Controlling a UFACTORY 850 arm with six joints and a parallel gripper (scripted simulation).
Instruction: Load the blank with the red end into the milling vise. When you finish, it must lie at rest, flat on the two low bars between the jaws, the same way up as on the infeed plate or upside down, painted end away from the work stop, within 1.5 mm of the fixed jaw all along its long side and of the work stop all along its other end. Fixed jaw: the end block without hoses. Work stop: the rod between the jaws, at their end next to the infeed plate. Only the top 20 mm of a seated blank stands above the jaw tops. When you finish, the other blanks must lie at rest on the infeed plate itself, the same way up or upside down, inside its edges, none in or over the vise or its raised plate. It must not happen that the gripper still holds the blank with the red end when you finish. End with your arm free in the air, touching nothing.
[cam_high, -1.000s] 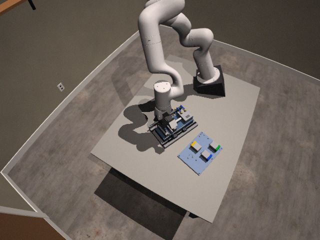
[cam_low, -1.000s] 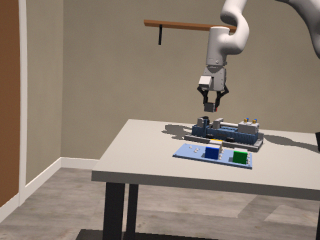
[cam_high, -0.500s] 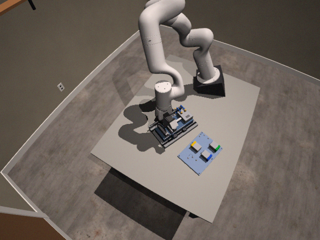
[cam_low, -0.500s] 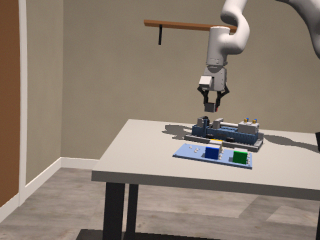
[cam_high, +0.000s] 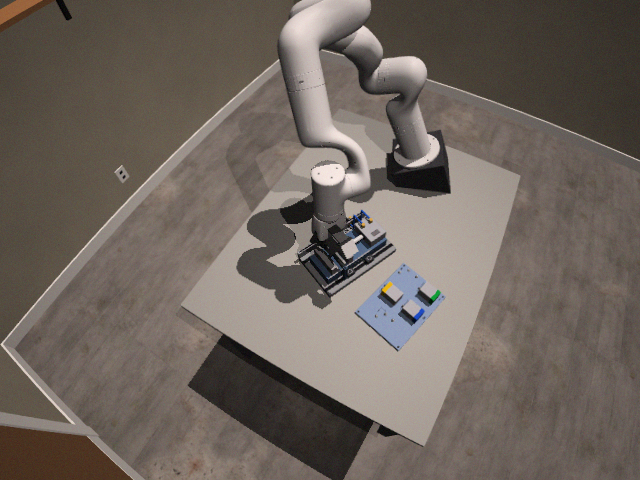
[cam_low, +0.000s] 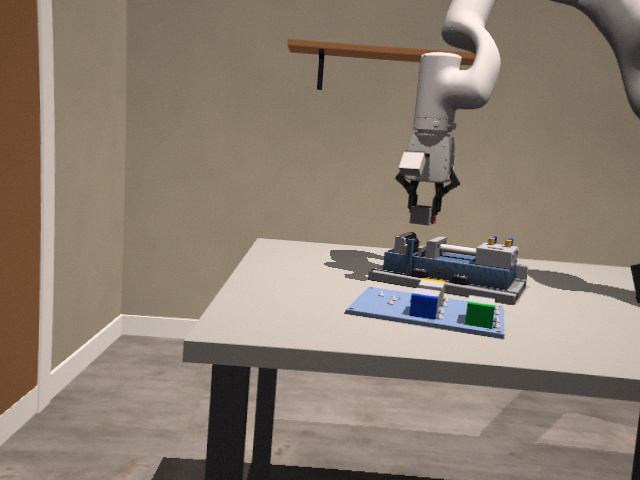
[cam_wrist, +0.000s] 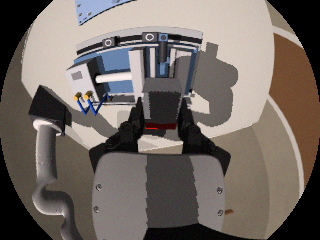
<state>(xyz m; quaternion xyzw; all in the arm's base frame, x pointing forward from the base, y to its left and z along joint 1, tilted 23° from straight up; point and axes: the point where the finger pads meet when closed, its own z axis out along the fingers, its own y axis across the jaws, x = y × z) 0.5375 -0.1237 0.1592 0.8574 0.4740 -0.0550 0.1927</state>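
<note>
Right now my hand is 30 mm short of the fixed jaw, 10 mm to the left of it and 90 mm above it. Also, from my hand: hose block (130 mm behind, 100 mm to the left, 90 mm below); then milling vise (50 mm behind, 50 mm to the left, 120 mm below); then red-ended blank (20 mm below).
</note>
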